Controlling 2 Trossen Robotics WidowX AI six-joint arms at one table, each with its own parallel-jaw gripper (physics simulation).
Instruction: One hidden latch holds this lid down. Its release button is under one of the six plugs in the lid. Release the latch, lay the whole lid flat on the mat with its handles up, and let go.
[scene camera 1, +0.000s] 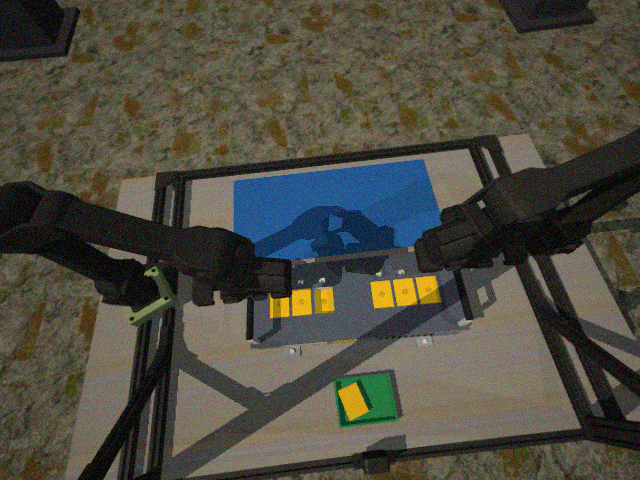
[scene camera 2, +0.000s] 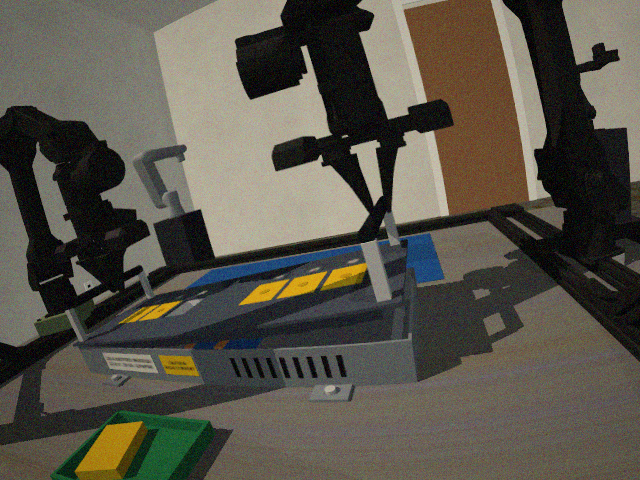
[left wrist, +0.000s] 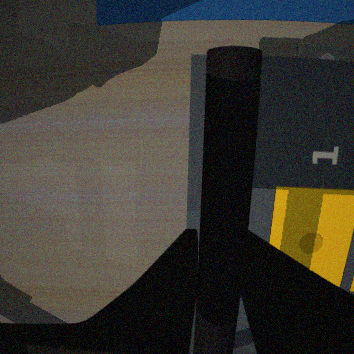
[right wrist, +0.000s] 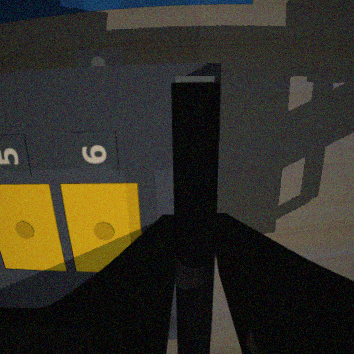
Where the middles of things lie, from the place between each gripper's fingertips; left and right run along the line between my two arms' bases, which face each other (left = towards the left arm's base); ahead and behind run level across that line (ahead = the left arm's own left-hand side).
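Labels:
From my left hand, the blue mat (scene camera 1: 299, 216) is 230 mm ahead, 220 mm to the right and 90 mm below. The green tray (scene camera 2: 170, 440) is 240 mm behind that same left hand, 210 mm to the right of it and 80 mm below it.
With my right gripper I am 22 cm to the right of the green tray, 22 cm past it and 12 cm above it. The blue mat is 21 cm to the left of my right hand, 25 cm ahead of it and 13 cm below it.

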